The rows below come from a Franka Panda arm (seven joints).
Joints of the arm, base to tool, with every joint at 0 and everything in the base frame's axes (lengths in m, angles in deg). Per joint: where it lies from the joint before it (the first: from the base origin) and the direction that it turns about. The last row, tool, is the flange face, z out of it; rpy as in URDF.
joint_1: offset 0 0 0.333 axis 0 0 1
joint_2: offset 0 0 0 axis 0 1 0
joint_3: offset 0 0 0.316 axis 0 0 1
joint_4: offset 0.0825 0 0 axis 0 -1 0
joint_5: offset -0.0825 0 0.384 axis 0 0 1
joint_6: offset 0 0 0 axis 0 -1 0
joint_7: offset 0.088 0 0 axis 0 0 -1
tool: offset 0 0 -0.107 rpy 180 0 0
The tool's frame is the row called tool.
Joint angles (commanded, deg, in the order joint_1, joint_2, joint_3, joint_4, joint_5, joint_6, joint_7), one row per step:
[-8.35, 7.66, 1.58, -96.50, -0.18, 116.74, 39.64]
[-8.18, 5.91, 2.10, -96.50, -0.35, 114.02, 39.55]
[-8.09, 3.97, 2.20, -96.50, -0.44, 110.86, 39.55]
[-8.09, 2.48, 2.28, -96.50, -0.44, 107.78, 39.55]
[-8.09, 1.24, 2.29, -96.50, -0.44, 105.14, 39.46]
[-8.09, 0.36, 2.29, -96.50, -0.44, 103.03, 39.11]
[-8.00, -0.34, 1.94, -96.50, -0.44, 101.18, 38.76]
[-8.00, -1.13, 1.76, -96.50, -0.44, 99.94, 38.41]
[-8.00, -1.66, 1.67, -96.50, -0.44, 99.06, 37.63]
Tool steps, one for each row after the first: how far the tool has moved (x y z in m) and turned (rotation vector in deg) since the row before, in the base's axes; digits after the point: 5 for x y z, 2 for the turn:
[-0.00962, 0.00836, 0.01381, -0.07, 0.98, 0.81]
[-0.01216, 0.00342, 0.01472, -0.03, 1.23, 0.20]
[-0.01087, 0.00214, 0.00990, 0.10, 1.59, 0.06]
[-0.00954, 0.00125, 0.00798, 0.08, 1.40, 0.08]
[-0.00735, 0.00087, 0.00519, 0.05, 1.23, 0.33]
[-0.00652, -0.00184, 0.00381, 0.06, 1.15, 0.07]
[-0.00590, -0.00106, 0.00570, 0.00, 0.46, 0.16]
[-0.00406, -0.00039, 0.00371, -0.03, 0.36, 0.68]

